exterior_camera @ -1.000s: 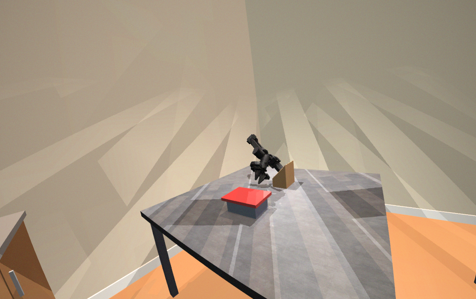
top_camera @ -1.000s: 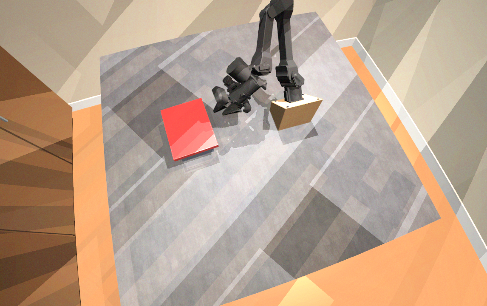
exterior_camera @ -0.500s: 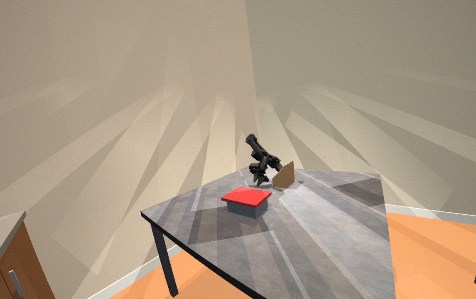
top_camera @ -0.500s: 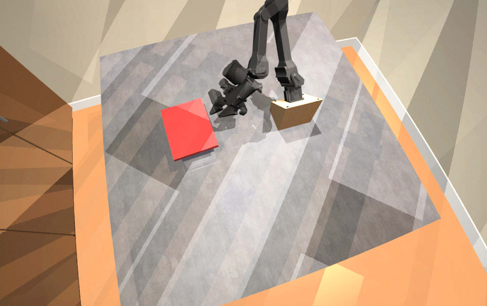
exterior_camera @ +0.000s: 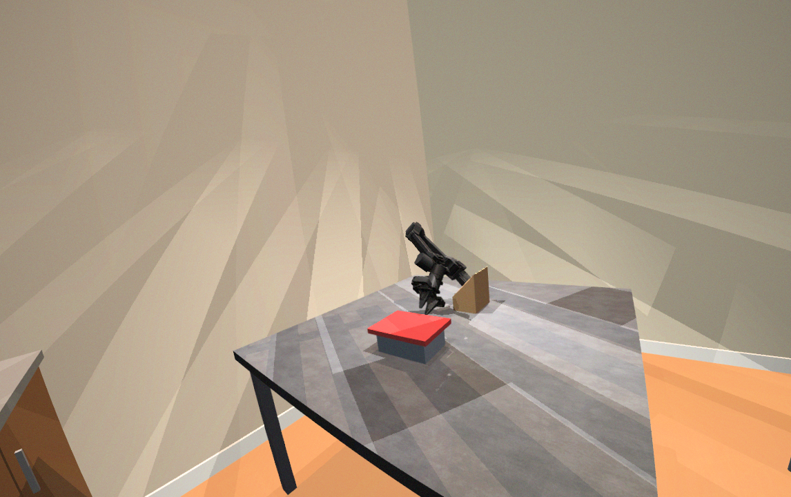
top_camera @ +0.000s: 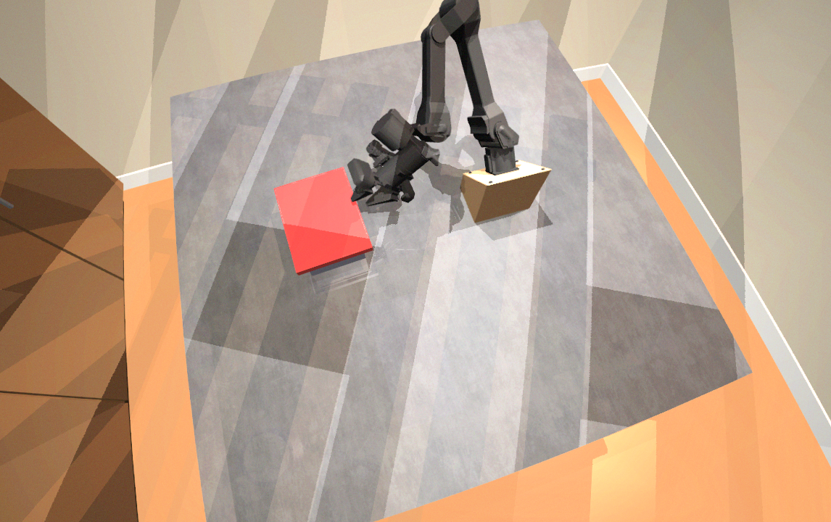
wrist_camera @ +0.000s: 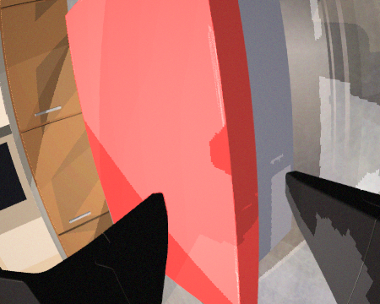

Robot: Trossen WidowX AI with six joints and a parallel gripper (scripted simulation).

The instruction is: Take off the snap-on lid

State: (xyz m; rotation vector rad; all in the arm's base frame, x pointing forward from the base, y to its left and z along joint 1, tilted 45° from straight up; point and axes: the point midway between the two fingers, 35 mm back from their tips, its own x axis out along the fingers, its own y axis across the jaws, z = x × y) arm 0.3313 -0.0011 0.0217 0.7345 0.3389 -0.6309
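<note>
My gripper tip is 100 mm short of the red lid, 20 mm above it and 10 mm to the right of it. Round my gripper tip: storage box: 100 mm ahead, 60 mm below, 10 mm to the left.
</note>
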